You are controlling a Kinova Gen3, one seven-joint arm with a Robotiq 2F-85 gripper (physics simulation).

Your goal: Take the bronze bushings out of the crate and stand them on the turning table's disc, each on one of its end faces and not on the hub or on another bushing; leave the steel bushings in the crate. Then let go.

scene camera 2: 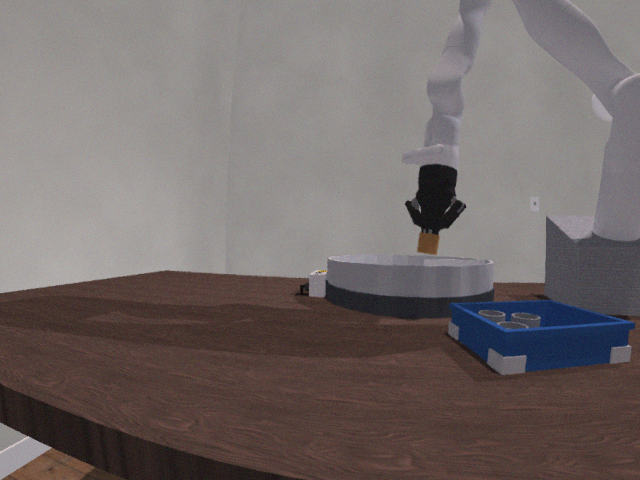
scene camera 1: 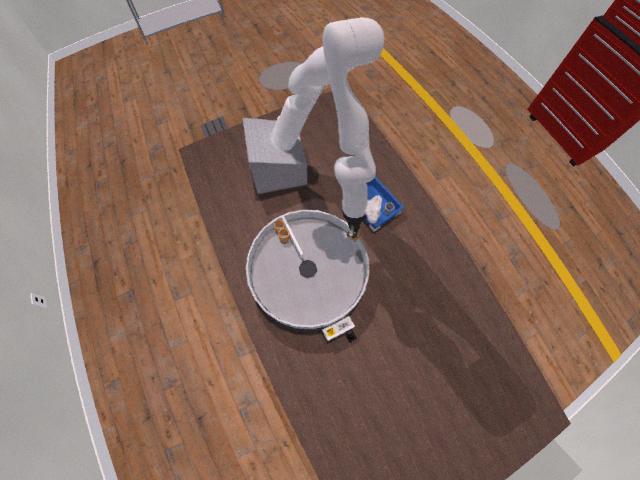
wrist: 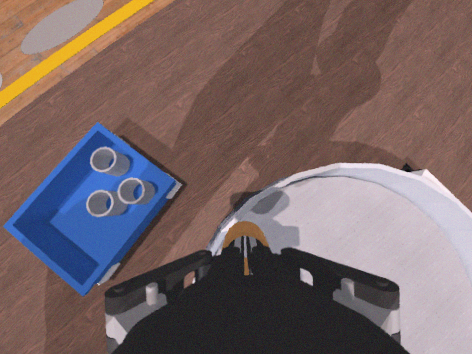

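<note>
My gripper has its fingertips inside the bore of a bronze bushing and holds it from within, nearly upright, above the rim of the turning table. Two bronze bushings stand close together on the disc, near its rim and apart from the dark hub. Three steel bushings stand in the blue crate. No bronze bushing shows in the crate in the wrist view.
A thin white bar runs from the rim toward the hub, beside the two standing bushings. The raised wall surrounds the disc. A white control box sits outside it. The arm's grey pedestal stands behind.
</note>
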